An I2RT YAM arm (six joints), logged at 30 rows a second.
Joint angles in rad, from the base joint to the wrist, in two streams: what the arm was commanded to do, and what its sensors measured. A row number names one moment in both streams.
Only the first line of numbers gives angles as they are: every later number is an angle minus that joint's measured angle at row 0.
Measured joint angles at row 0:
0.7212, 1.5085, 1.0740, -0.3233, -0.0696, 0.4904
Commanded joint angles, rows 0 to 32:
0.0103, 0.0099, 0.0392, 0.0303, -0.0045, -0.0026
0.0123, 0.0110, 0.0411, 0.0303, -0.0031, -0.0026
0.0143, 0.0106, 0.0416, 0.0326, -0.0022, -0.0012
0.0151, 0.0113, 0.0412, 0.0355, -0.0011, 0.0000
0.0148, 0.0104, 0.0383, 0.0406, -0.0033, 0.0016
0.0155, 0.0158, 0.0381, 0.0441, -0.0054, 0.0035
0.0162, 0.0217, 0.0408, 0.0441, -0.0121, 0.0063
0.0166, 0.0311, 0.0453, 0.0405, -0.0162, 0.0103
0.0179, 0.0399, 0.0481, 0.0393, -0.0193, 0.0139
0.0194, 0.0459, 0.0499, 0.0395, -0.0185, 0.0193
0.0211, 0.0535, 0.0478, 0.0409, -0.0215, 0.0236
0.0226, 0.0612, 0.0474, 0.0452, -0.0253, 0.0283
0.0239, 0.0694, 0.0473, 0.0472, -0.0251, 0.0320
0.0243, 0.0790, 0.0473, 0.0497, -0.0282, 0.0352
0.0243, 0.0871, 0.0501, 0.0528, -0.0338, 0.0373
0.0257, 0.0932, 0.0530, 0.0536, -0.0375, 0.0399
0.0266, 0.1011, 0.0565, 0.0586, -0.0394, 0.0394
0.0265, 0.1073, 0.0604, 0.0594, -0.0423, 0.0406
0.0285, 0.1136, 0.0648, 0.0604, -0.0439, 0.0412
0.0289, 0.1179, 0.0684, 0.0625, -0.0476, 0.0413
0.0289, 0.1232, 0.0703, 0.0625, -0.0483, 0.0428
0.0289, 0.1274, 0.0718, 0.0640, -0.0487, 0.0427
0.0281, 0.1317, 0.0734, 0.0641, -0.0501, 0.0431
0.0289, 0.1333, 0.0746, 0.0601, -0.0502, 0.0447
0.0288, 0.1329, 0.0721, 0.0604, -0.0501, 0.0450
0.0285, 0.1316, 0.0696, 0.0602, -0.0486, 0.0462
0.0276, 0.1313, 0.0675, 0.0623, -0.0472, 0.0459
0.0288, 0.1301, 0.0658, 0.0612, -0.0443, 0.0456
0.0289, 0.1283, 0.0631, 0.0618, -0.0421, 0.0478
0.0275, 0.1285, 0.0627, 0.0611, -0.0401, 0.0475
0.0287, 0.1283, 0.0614, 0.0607, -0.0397, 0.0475
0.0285, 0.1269, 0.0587, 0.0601, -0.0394, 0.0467
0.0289, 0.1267, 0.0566, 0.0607, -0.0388, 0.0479
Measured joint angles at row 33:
0.0221, 0.1240, 0.0508, 0.0477, -0.0443, 0.0439
